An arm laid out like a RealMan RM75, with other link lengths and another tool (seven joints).
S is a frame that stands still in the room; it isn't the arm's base.
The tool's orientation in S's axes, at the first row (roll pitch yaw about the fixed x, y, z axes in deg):
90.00 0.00 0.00
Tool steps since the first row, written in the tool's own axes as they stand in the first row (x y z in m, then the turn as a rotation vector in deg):
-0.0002 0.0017 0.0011 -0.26 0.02 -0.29
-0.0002 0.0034 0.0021 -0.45 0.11 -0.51
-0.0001 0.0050 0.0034 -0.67 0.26 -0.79
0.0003 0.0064 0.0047 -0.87 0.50 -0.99
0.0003 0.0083 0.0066 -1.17 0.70 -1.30
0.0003 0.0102 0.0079 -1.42 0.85 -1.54
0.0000 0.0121 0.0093 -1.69 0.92 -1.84
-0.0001 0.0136 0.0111 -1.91 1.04 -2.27
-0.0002 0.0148 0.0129 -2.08 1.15 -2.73
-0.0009 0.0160 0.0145 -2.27 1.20 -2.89
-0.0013 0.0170 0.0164 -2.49 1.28 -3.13
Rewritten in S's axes. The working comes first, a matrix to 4 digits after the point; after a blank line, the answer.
The tool's axes in the first row as the columns of a matrix, in S's axes (used below as rounded here):
1.0000 0.0000 0.0000
0.0000 0.0000 -1.0000
0.0000 1.0000 0.0000

-0.0002 -0.0011 0.0017 -0.26 0.29 0.02
-0.0002 -0.0021 0.0034 -0.45 0.51 0.11
-0.0001 -0.0034 0.0050 -0.67 0.79 0.26
0.0003 -0.0047 0.0064 -0.87 0.99 0.50
0.0003 -0.0066 0.0083 -1.17 1.30 0.70
0.0003 -0.0079 0.0102 -1.42 1.54 0.85
0.0000 -0.0093 0.0121 -1.69 1.84 0.92
-0.0001 -0.0111 0.0136 -1.91 2.27 1.04
-0.0002 -0.0129 0.0148 -2.08 2.73 1.15
-0.0009 -0.0145 0.0160 -2.27 2.89 1.20
-0.0013 -0.0164 0.0170 -2.49 3.13 1.28

